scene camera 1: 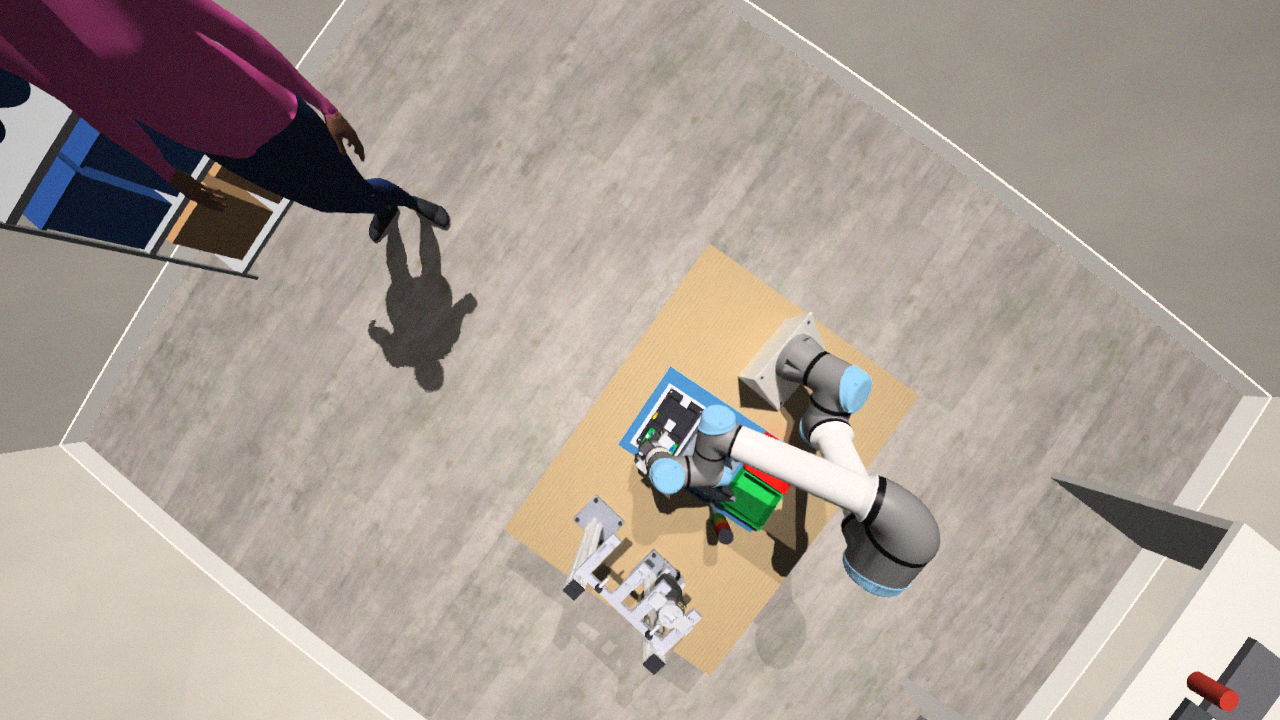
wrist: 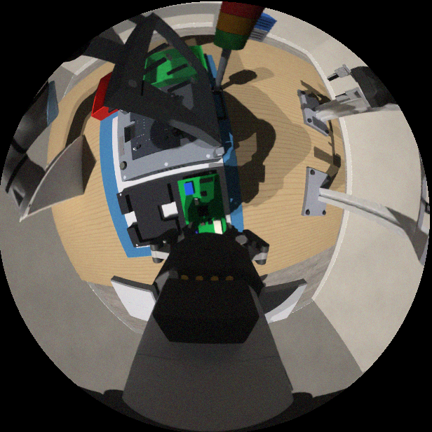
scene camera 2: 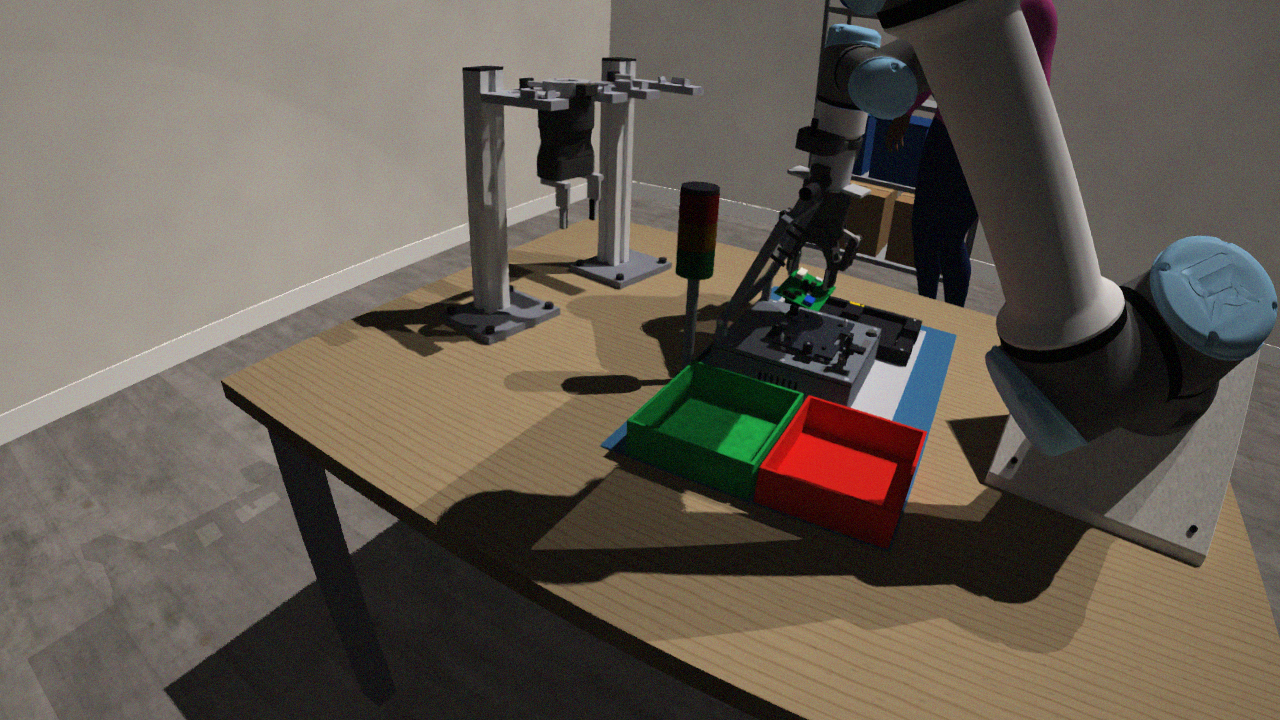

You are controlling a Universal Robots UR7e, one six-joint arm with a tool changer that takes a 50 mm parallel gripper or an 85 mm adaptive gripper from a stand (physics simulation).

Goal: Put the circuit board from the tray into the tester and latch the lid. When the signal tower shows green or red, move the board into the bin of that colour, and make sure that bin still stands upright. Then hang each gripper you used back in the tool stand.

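Frame: origin at the arm's base, x ahead, y left, z up, level; centimetres.
Seen in the pictures: arm's base, origin of its link: [scene camera 1: 792, 355].
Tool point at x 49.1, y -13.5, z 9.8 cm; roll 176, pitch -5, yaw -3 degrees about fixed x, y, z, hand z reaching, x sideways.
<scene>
Offsets run from my tool point to a thing's top centre. "*": to the spot under its first point.
My gripper [scene camera 2: 814, 268] [wrist: 210, 239] is shut on the green circuit board {dx +0.4, dy +2.1, dz -17.0 cm} [scene camera 2: 802, 291] [wrist: 202, 200]. The board is raised and tilted above the left part of the black tray {* dx -14.5, dy -1.4, dz -22.4 cm} [scene camera 2: 897, 333] [wrist: 150, 212] in the wrist view. The grey tester {* dx -8.3, dy +23.8, dz -17.3 cm} [scene camera 2: 799, 349] [wrist: 172, 162] stands beside the tray, its dark lid [wrist: 195, 122] up. The signal tower {* dx +3.0, dy +31.5, dz -3.0 cm} [scene camera 2: 698, 230] [wrist: 232, 27] shows no plainly lit lamp. The green bin {dx -6.0, dy +38.4, dz -19.4 cm} [scene camera 2: 689, 454] [wrist: 170, 70] and the red bin {dx -20.8, dy +36.5, dz -19.4 cm} [scene camera 2: 827, 497] [wrist: 101, 103] stand upright. The fingertips' grip on the board is partly hidden in the wrist view.
The tool stand [scene camera 2: 487, 201] [wrist: 315, 197] holds another gripper [scene camera 2: 565, 143] near the table's far edge. The signal tower stands between the stand and the tester. The arm's base plate [scene camera 2: 1118, 501] is beside the bins. A person [scene camera 1: 205, 98] stands on the floor away from the table.
</scene>
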